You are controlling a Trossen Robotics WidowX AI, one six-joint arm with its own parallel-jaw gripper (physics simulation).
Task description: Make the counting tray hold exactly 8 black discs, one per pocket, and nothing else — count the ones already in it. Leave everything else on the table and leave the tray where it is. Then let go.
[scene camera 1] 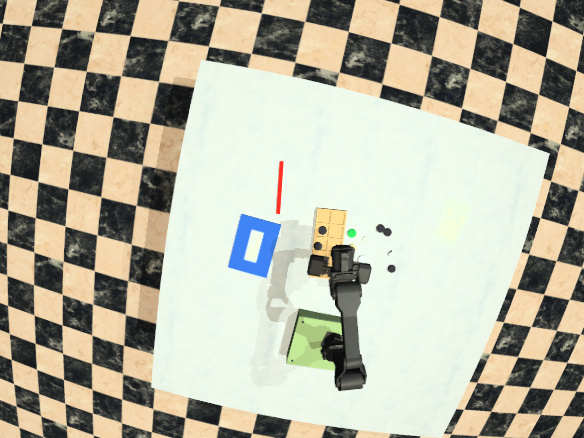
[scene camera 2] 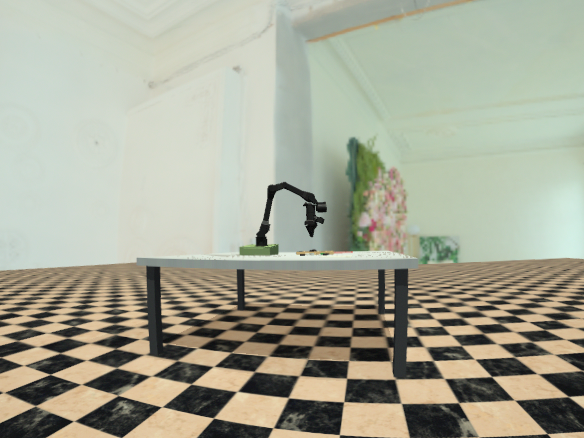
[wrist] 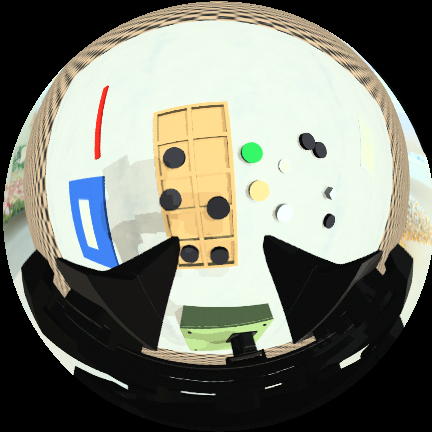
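Observation:
The tan counting tray (scene camera 1: 338, 217) (wrist: 209, 120) has two columns of pockets. In the wrist view, one black disc (wrist: 174, 157) is in the second left pocket. Another black disc (wrist: 170, 199) overlaps the left rim by the third row. A third black disc (wrist: 218, 207) overlaps the divider below the third right pocket. The nearest row holds a left disc (wrist: 189, 253) and a right disc (wrist: 219, 255). Two touching black discs (wrist: 306, 141) (wrist: 320, 150) and a separate black disc (wrist: 328, 220) lie right of the tray. My gripper (scene camera 2: 311, 235) (wrist: 221, 241) is open and empty, above the tray's near end.
Right of the tray lie a green disc (scene camera 1: 351, 233) (wrist: 251, 152), a yellow disc (wrist: 259, 190), a white disc (wrist: 284, 213), a small cream disc (wrist: 284, 165) and a grey piece (wrist: 328, 193). A blue frame (scene camera 1: 237, 246) and red bar (scene camera 1: 280, 187) lie left. A green base (scene camera 1: 305, 345) stands nearer.

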